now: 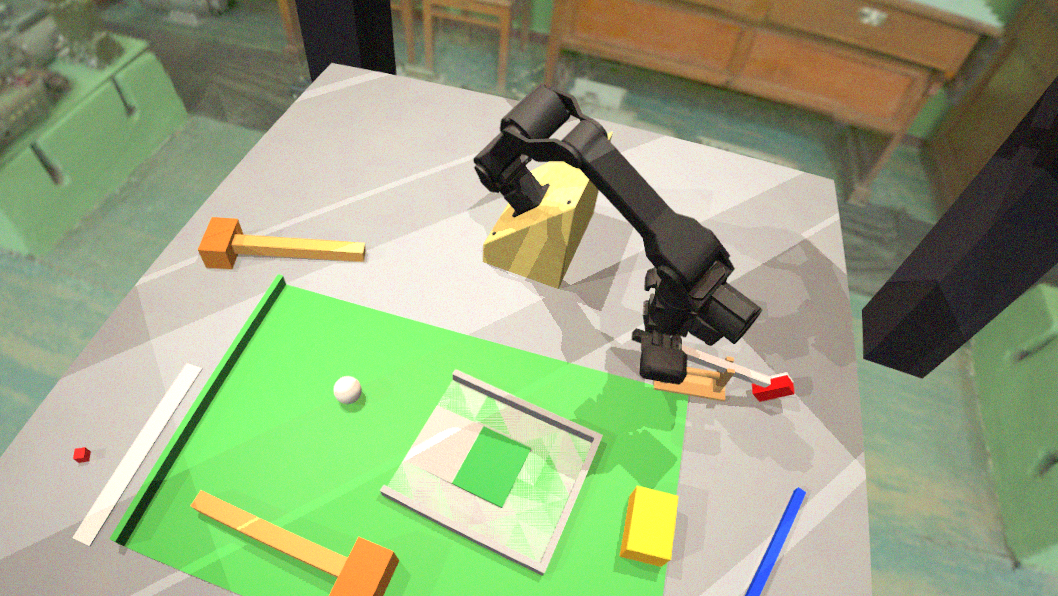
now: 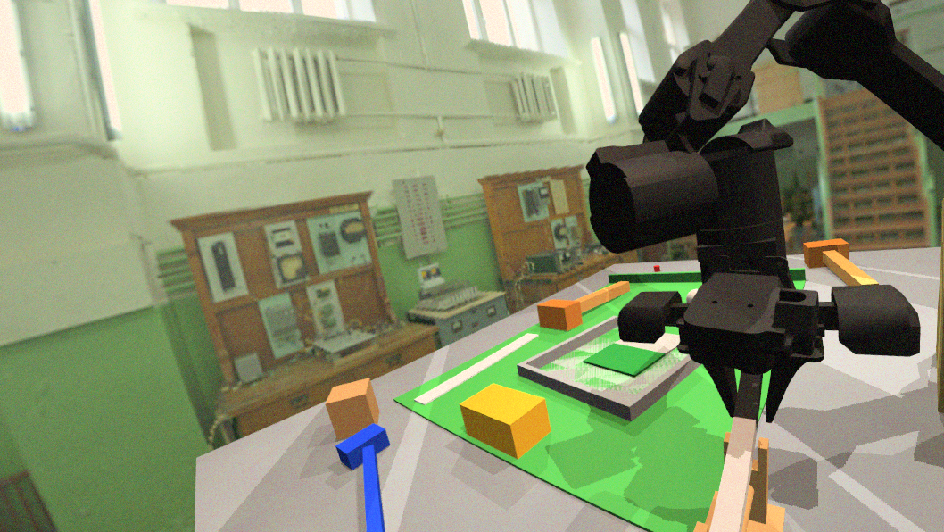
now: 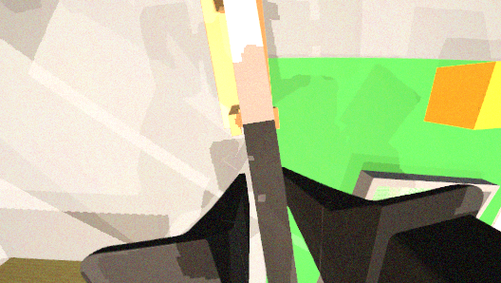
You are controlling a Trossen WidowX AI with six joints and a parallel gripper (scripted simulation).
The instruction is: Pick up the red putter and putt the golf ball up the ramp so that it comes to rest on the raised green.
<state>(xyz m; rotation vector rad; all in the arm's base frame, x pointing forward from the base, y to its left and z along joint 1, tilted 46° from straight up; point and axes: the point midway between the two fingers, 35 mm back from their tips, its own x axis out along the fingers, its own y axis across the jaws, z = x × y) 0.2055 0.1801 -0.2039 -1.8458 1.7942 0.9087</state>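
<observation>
My gripper tip is now 8 cm to the right of the wooden stand, 3 cm above it and 2 cm past it. From my gripper tip the other things lie so: yellow block 25 cm ahead, 7 cm to the left, 4 cm below; blue stick 26 cm ahead, 24 cm to the left, 6 cm below; red putter 11 cm to the left, 2 cm behind.
</observation>
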